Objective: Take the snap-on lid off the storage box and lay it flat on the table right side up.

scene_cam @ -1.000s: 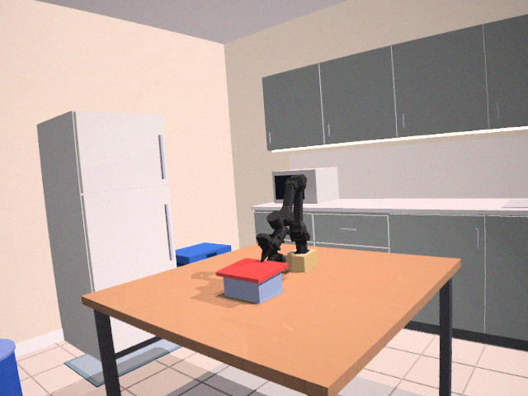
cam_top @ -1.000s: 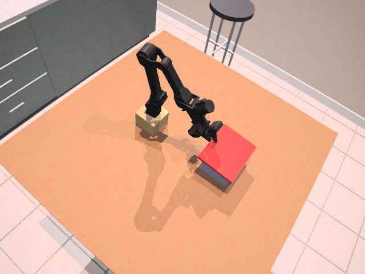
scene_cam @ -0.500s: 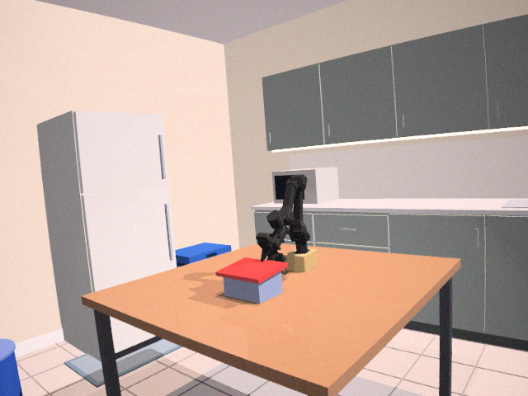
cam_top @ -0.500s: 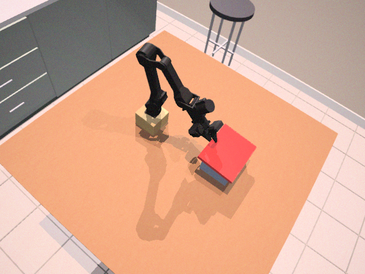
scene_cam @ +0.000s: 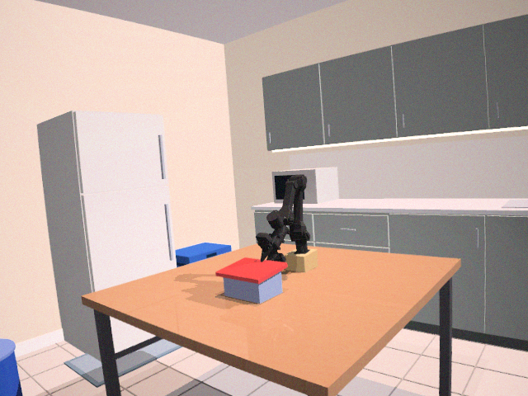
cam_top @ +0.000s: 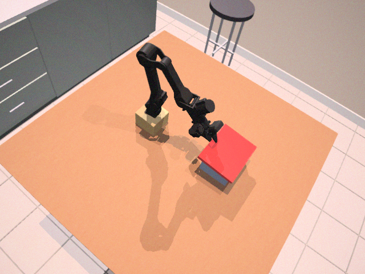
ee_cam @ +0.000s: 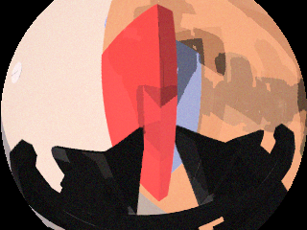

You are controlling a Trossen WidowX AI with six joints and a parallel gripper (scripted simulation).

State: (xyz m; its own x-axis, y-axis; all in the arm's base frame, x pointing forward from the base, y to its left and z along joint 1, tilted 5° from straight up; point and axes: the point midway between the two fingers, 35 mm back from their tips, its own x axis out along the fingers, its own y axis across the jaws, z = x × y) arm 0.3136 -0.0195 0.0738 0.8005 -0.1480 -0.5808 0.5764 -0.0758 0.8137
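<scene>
Right now my gripper tip is 8 cm short of the red lid and 1 cm to the left of it. Round my gripper tip: storage box (8 cm ahead, 6 cm below, 1 cm to the right).
</scene>
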